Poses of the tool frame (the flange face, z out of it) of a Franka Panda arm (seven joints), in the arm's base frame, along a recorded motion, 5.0 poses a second.
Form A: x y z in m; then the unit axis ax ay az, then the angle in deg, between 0 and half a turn.
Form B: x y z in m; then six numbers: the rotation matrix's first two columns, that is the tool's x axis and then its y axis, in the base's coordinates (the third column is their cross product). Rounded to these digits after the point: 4 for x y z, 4 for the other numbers.
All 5 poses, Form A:
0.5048 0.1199 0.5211 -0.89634 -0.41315 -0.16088 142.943
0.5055 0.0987 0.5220 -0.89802 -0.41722 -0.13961 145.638
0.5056 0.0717 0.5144 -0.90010 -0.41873 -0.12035 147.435
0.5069 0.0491 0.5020 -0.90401 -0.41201 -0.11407 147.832
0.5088 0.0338 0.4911 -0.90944 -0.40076 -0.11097 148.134
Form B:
0.5048 0.1199 0.5211 0.6466 0.5689 0.5083 0.7628 -0.4911 -0.4206
0.5055 0.0987 0.5220 0.6467 0.6052 0.4644 0.7628 -0.5077 -0.4005
0.5056 0.0717 0.5144 0.6502 0.6298 0.4250 0.7593 -0.5197 -0.3916
0.5069 0.0491 0.5020 0.6625 0.6270 0.4098 0.7485 -0.5330 -0.3945
0.5088 0.0338 0.4911 0.6802 0.6154 0.3982 0.7326 -0.5523 -0.3979

